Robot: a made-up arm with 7 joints.
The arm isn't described. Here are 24 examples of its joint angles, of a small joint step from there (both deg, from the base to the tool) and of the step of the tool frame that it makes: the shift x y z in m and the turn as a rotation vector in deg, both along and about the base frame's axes.
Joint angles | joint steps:
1: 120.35 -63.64 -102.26 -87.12 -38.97 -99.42 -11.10 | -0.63 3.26 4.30 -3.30 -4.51 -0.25 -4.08
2: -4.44 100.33 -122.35 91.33 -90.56 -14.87 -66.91 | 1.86 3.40 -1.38 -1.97 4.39 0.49 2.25
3: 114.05 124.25 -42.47 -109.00 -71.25 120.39 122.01 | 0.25 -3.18 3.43 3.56 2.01 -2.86 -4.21
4: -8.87 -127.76 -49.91 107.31 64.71 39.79 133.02 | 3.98 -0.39 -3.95 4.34 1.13 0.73 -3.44
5: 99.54 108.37 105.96 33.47 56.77 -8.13 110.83 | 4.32 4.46 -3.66 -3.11 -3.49 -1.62 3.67
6: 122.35 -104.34 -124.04 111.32 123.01 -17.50 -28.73 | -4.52 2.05 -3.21 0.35 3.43 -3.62 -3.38
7: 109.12 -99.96 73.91 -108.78 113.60 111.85 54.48 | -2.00 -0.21 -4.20 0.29 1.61 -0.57 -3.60
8: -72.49 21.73 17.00 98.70 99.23 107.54 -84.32 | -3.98 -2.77 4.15 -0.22 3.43 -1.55 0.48
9: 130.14 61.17 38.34 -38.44 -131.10 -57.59 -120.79 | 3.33 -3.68 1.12 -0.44 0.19 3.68 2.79
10: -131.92 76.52 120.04 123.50 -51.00 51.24 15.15 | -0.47 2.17 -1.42 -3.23 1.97 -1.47 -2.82
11: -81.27 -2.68 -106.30 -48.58 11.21 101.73 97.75 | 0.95 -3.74 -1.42 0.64 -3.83 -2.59 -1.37
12: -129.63 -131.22 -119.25 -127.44 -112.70 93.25 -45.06 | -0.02 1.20 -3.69 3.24 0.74 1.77 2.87
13: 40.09 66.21 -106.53 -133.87 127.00 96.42 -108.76 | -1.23 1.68 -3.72 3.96 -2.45 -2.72 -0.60
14: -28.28 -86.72 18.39 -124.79 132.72 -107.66 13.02 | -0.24 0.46 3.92 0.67 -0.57 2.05 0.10
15: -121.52 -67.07 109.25 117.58 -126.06 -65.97 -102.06 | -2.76 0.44 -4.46 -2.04 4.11 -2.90 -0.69
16: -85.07 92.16 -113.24 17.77 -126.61 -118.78 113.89 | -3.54 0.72 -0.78 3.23 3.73 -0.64 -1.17
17: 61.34 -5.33 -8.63 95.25 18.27 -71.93 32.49 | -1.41 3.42 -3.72 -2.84 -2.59 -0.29 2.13
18: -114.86 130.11 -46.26 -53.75 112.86 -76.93 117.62 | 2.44 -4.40 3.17 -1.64 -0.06 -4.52 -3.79
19: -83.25 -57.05 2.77 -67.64 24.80 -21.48 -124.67 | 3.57 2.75 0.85 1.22 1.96 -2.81 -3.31
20: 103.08 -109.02 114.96 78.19 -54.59 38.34 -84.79 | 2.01 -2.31 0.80 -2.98 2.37 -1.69 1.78
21: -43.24 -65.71 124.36 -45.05 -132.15 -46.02 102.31 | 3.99 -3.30 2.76 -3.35 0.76 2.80 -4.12
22: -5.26 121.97 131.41 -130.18 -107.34 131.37 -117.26 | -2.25 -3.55 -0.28 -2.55 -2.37 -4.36 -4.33
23: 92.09 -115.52 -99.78 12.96 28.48 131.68 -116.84 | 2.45 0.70 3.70 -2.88 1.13 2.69 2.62
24: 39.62 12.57 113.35 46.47 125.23 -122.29 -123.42 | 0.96 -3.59 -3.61 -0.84 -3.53 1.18 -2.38
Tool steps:
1: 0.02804 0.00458 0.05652 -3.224 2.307 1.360
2: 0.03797 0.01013 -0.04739 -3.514 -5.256 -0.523
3: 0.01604 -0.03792 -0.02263 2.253 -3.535 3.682
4: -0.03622 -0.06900 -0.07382 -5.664 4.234 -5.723
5: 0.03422 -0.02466 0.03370 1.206 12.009 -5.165
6: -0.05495 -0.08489 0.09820 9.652 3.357 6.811
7: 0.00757 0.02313 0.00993 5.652 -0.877 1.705
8: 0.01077 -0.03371 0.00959 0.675 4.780 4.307
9: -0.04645 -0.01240 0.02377 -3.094 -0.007 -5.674
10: -0.03921 -0.07943 -0.00640 6.010 -3.954 2.935
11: 0.11905 -0.01864 0.02077 4.006 4.049 -6.628
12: 0.02255 0.00501 0.02038 2.677 -2.547 0.308
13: -0.00402 0.02200 -0.03164 -5.754 2.035 -5.359
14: 0.03023 0.02242 0.01518 1.276 -2.085 1.349
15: -0.00984 0.01484 0.01091 -6.945 -5.684 -1.430
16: 0.00034 -0.03139 -0.04571 2.271 -2.744 -2.157
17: 0.06659 0.03098 -0.04739 1.125 4.824 2.474
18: -0.06614 -0.04763 0.04583 -1.068 -0.367 -7.339
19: -0.03270 -0.03055 0.04743 0.896 -7.883 -2.512
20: 0.00849 0.02138 -0.03125 2.927 -1.754 -4.936
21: -0.06981 -0.09645 -0.02339 3.978 -6.348 -7.875
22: -0.04477 -0.01691 0.05281 6.121 -5.139 5.688
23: -0.01780 0.00701 0.01812 -3.782 0.852 -0.985
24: -0.02238 -0.02906 0.00149 0.331 -1.047 -3.211
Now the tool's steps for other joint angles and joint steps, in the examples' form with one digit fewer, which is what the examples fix.
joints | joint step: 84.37 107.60 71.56 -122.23 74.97 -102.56 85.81 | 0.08 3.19 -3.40 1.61 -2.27 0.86 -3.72
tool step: -0.0029 0.0503 -0.0769 -3.14 1.31 -0.23
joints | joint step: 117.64 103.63 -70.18 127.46 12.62 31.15 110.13 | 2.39 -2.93 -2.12 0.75 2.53 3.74 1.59
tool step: -0.0115 -0.0376 0.1047 -4.57 3.44 0.51
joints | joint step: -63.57 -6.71 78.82 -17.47 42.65 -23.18 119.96 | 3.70 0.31 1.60 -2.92 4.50 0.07 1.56
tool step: 0.0386 0.0151 -0.0214 0.40 -5.59 -0.15
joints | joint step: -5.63 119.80 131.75 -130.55 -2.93 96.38 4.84 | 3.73 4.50 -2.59 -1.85 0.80 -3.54 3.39
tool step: 0.0437 0.0093 -0.0179 -10.41 0.62 -2.81
